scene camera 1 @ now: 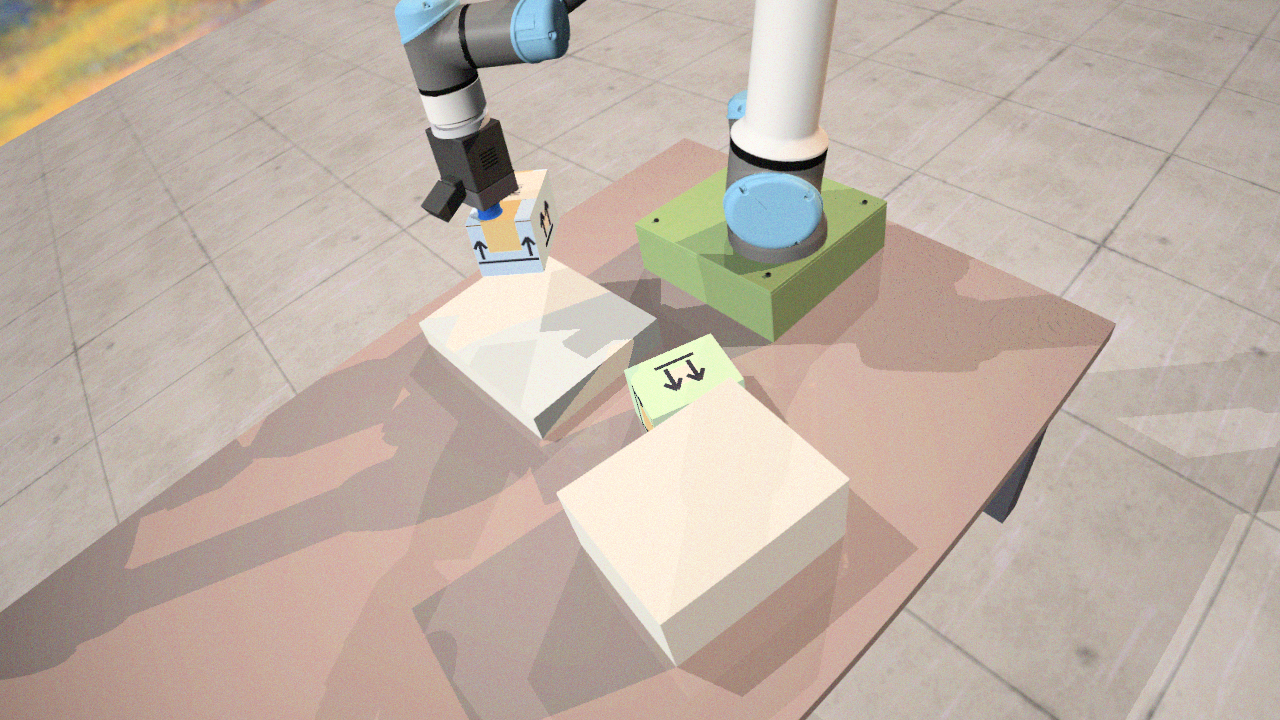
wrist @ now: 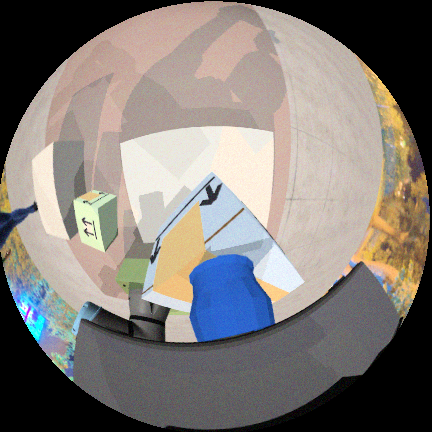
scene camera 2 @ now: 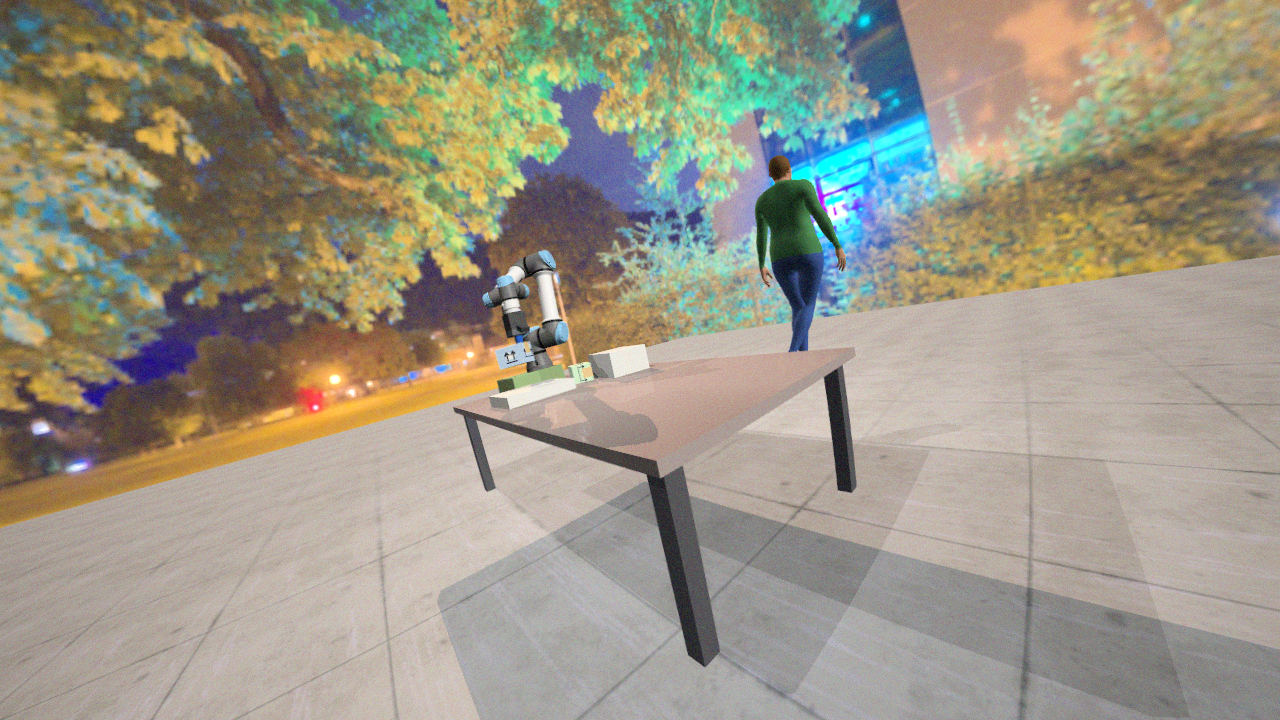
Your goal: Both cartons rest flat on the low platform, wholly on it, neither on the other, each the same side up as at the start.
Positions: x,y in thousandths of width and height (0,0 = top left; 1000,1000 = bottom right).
A low cream platform shows in scene camera 1 (425,480), in the wrist view (372,392) and in scene camera 2 (400,555).
